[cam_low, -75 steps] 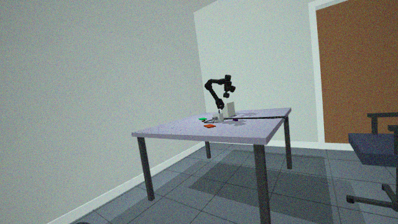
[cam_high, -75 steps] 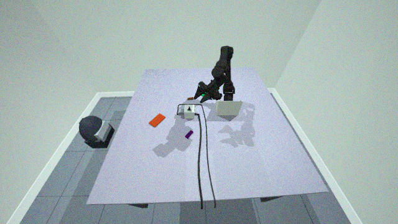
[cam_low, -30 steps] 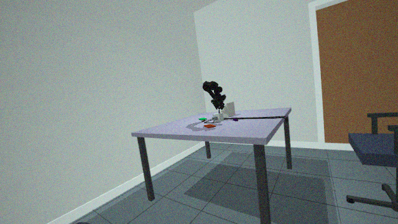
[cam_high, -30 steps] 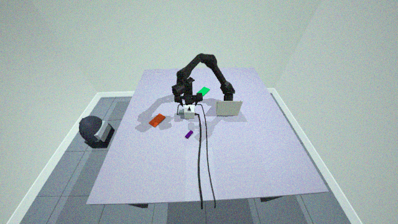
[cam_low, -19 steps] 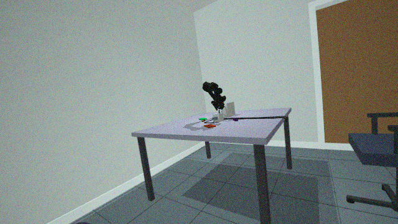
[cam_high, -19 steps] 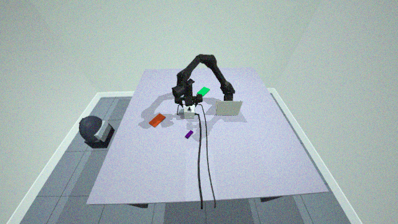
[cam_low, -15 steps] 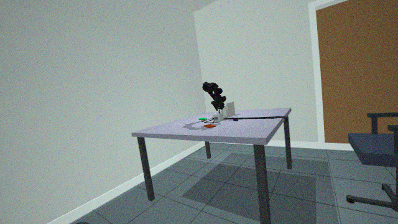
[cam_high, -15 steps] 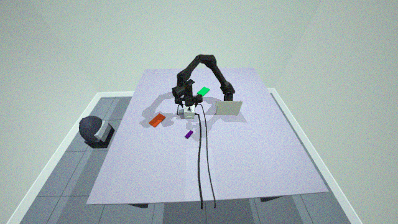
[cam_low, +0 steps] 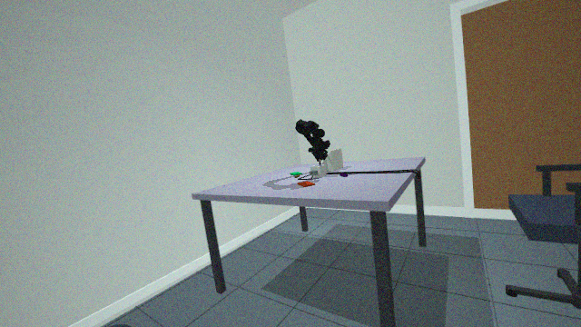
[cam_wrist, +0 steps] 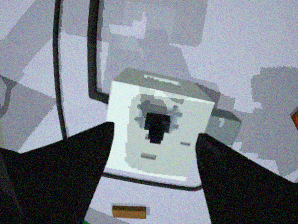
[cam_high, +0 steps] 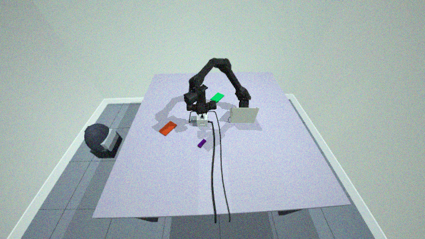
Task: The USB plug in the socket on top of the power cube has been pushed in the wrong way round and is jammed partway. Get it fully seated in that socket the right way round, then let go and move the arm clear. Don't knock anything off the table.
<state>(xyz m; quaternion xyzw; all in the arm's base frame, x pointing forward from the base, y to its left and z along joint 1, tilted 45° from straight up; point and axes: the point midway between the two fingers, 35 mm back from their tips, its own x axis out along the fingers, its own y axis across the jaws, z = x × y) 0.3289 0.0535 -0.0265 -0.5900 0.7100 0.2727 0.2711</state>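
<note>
My gripper tip is 20 mm above the dark USB plug. Round my gripper tip: purple block: 20 mm ahead, 160 mm to the left, 100 mm below; then socket plate: 40 mm below; then brown piece: 30 mm behind, 210 mm to the right, 100 mm below.
</note>
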